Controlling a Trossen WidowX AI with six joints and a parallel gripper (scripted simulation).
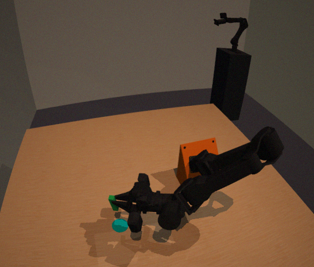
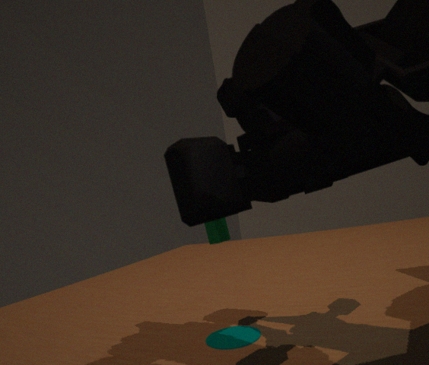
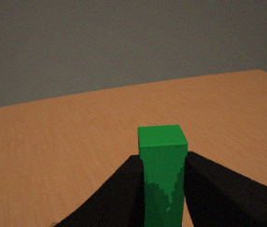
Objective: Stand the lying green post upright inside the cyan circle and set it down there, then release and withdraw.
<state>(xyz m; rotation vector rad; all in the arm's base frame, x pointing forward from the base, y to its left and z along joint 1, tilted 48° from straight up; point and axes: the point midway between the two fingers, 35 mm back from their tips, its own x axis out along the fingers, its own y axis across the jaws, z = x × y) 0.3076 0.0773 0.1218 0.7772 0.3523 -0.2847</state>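
Now: the cyan circle 16 cm below my gripper tip. The rest, counted from my gripper tip: green post: 2 cm below.
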